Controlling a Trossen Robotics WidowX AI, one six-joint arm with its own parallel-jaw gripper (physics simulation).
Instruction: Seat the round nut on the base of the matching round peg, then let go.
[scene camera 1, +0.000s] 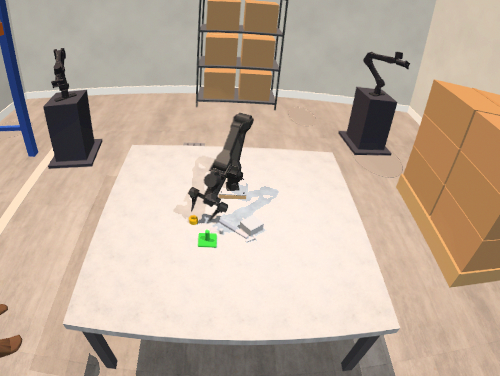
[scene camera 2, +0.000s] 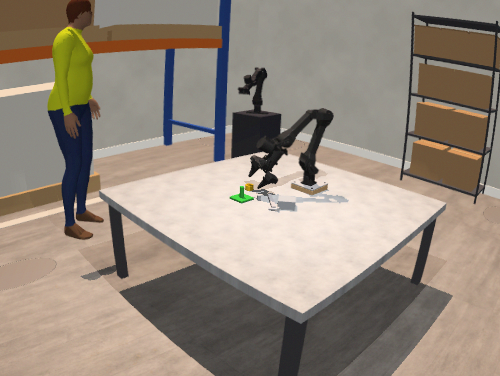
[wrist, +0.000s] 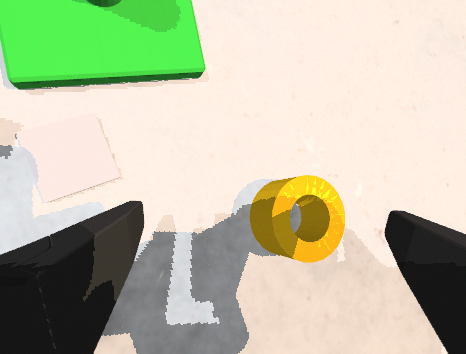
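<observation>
The round nut, a thick yellow ring (scene camera 1: 193, 220) (scene camera 2: 249, 187) (wrist: 310, 252), is on the table, off the peg. Its hole faces the wrist camera; whether it lies flat or tilted is unclear. The green square base (scene camera 1: 202, 243) (scene camera 2: 235, 198) (wrist: 100, 55) with its upright round green peg (scene camera 1: 207, 234) (scene camera 2: 242, 192) stands close by. In the wrist view the base is at the upper left, its peg mostly cut off. My gripper (scene camera 1: 200, 215) (scene camera 2: 255, 181) (wrist: 265, 217) is wide open and empty above the table. In the wrist view the nut appears between the spread fingers, nearer the right one.
A pale grey block-like shape (scene camera 1: 251, 226) (scene camera 2: 287, 205) is on the table to the right of the peg base in scene camera 1. A pale flat square (wrist: 70, 157) shows below the green base in the wrist view. My arm's mount (scene camera 1: 233, 196) (scene camera 2: 310, 188) is behind.
</observation>
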